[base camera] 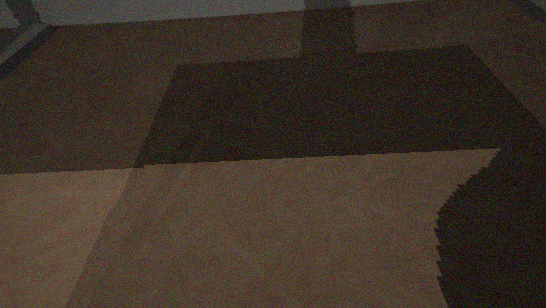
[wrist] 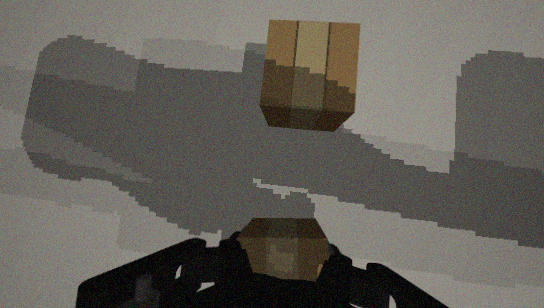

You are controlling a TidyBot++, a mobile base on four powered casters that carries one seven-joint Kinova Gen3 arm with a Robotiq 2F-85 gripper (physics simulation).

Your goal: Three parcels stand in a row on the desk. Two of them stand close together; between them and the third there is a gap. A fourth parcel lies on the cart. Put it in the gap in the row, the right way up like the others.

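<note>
There's a grey desk (wrist: 133, 133) that I can see, and I'm seeing my gripper (wrist: 283, 243) as well.
</note>
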